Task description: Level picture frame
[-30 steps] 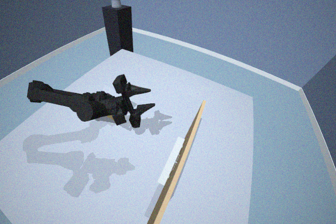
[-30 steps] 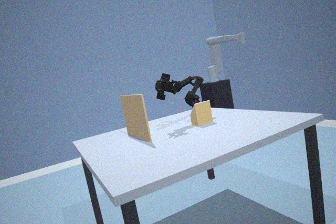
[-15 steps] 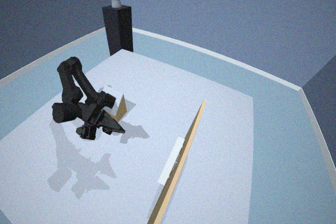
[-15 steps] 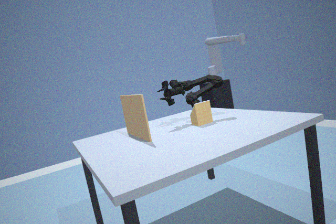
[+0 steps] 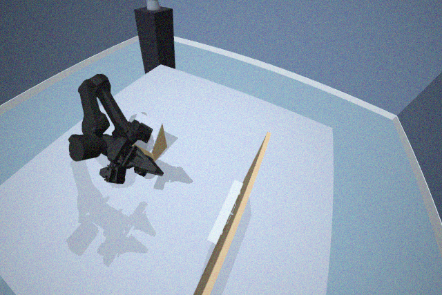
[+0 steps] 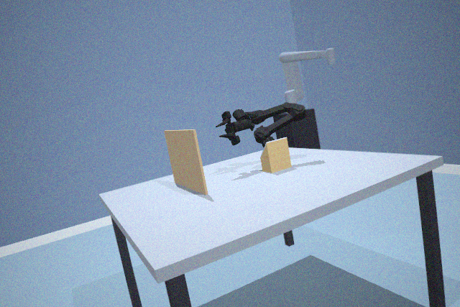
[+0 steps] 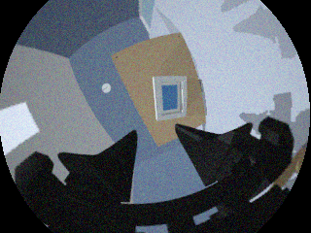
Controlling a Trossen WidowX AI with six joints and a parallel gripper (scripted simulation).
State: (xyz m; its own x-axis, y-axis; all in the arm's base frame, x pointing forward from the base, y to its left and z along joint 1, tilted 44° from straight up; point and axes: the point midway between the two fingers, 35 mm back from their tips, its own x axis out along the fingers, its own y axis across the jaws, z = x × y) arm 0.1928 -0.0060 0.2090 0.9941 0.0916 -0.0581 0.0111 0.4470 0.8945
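My gripper tip is now 20 cm short of the picture frame, 9 cm above it and 3 cm to the right of it. The rest, counted from my gripper tip: board: 21 cm ahead, 10 cm below, 1 cm to the left.
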